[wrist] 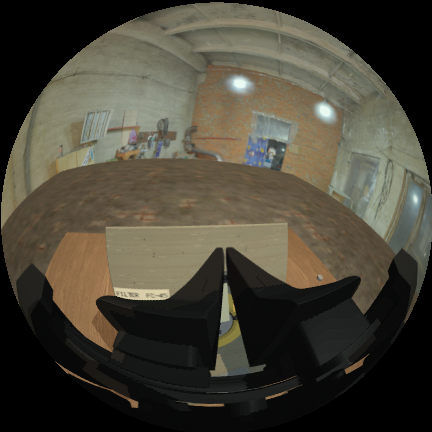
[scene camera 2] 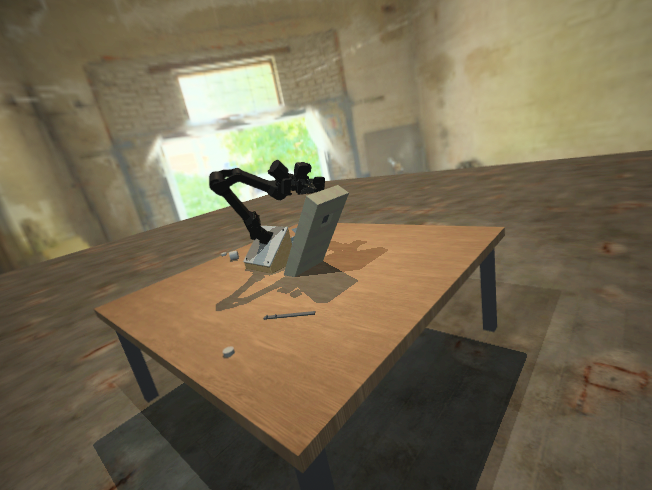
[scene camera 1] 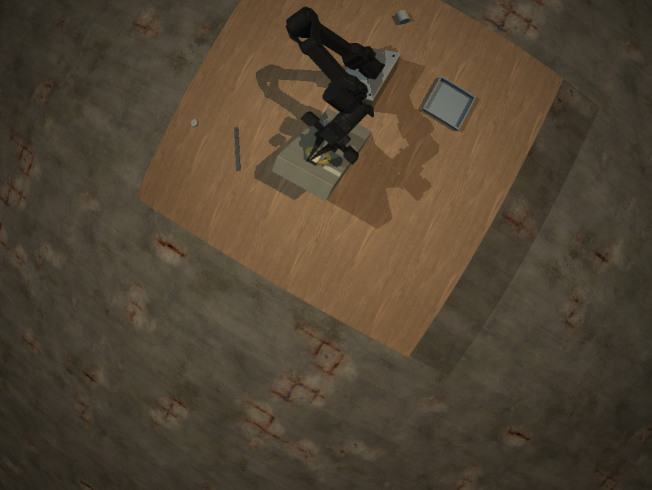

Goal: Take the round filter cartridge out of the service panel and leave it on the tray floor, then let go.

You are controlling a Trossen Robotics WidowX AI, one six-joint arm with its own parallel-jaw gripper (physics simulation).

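The grey service panel (scene camera 1: 295,170) (scene camera 2: 315,233) (wrist: 160,250) stands tilted on the wooden table, with a label "FILTER FC-45" (wrist: 141,294). The round filter cartridge sits in it inside a yellow ring (scene camera 1: 322,157) (wrist: 230,335). My gripper (scene camera 1: 320,151) (scene camera 2: 320,184) (wrist: 223,253) is at the panel's face over the cartridge, fingers shut together with nothing between them. The blue-rimmed tray (scene camera 1: 448,103) lies flat to the right of the arm's base and holds nothing.
A thin grey bar (scene camera 1: 237,148) (scene camera 2: 289,315) and a small grey disc (scene camera 1: 194,122) (scene camera 2: 228,351) lie left of the panel. A small grey cylinder (scene camera 1: 401,17) (scene camera 2: 234,255) lies behind the arm's base (scene camera 1: 382,65) (scene camera 2: 268,250).
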